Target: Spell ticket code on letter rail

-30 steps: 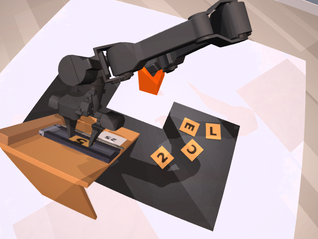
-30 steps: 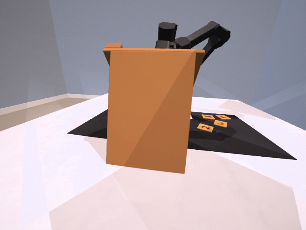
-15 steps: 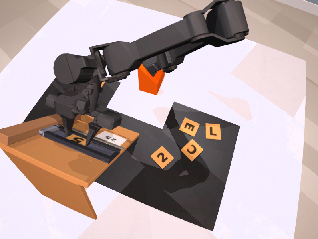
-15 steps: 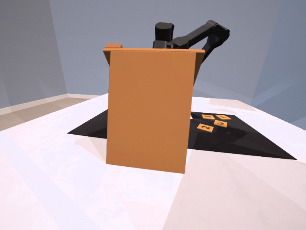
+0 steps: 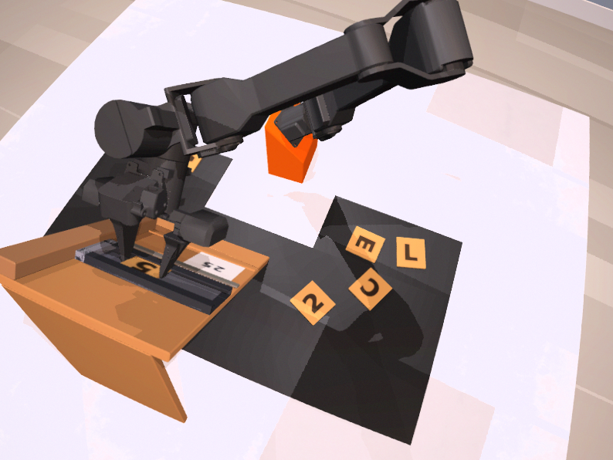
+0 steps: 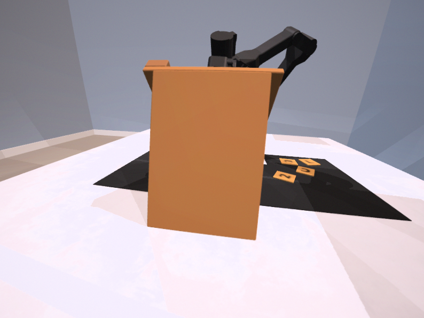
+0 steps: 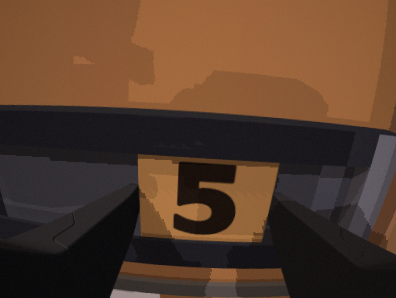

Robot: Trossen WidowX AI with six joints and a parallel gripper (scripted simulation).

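Right now the white ticket is 8 cm below my gripper tip, 6 cm to the left of it and 6 cm behind it. From my gripper tip the other things lie so: tile marked 5 (right at my gripper tip); then black mat (18 cm below, 16 cm behind, 6 cm to the left); then tile marked 2 (21 cm to the left, 18 cm below, 10 cm behind).
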